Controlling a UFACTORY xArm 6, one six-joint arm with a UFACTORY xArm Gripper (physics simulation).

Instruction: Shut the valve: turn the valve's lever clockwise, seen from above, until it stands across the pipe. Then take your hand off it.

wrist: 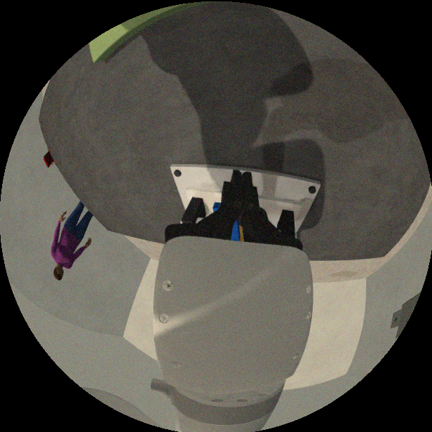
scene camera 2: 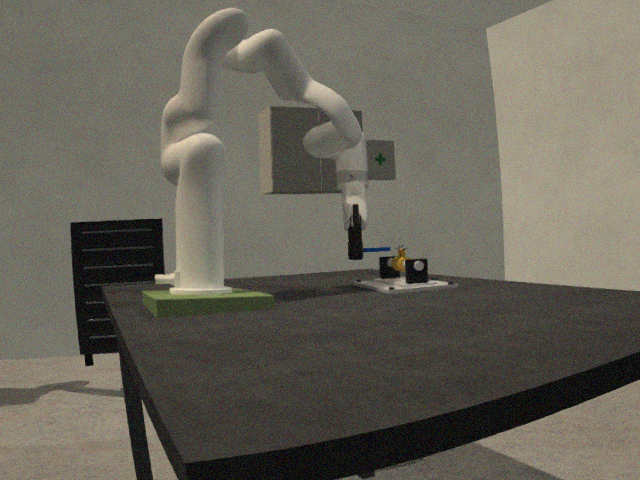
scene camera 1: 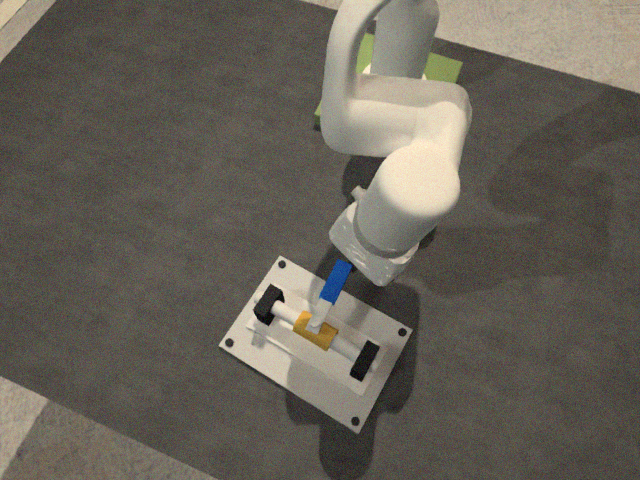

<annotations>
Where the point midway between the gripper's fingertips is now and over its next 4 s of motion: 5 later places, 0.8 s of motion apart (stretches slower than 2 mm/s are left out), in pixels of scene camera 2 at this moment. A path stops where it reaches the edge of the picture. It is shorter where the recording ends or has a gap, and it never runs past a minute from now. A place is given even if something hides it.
The gripper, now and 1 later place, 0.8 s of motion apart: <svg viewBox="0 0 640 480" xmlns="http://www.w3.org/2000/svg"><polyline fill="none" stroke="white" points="355,259 347,224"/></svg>
</annotations>
